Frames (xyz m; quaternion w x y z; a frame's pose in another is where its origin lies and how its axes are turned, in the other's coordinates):
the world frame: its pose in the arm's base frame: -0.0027 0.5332 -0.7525 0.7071 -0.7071 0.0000 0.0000
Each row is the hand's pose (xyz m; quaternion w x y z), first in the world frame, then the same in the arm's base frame.
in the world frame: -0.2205 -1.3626 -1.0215 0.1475 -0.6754 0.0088 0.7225
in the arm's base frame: -0.2232 -0.4883 0.6101 0.3733 0.5819 -0.5171 -0.5047
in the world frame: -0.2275 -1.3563 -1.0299 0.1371 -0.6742 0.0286 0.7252
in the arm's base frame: -0.2302 -0.4967 0.6038 0.3798 0.5737 -0.5330 -0.4926
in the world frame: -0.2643 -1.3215 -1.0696 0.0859 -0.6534 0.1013 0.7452
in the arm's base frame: -0.2670 -0.5364 0.5690 0.4013 0.5228 -0.5986 -0.4553
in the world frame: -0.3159 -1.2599 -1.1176 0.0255 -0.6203 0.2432 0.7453
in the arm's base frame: -0.3186 -0.5844 0.5074 0.4206 0.4566 -0.6990 -0.3550
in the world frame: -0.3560 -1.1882 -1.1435 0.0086 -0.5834 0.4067 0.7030
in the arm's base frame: -0.3587 -0.6103 0.4357 0.4064 0.4186 -0.7847 -0.2095
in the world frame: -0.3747 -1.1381 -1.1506 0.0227 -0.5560 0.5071 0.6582
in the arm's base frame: -0.3774 -0.6174 0.3856 0.3771 0.4092 -0.8240 -0.1068
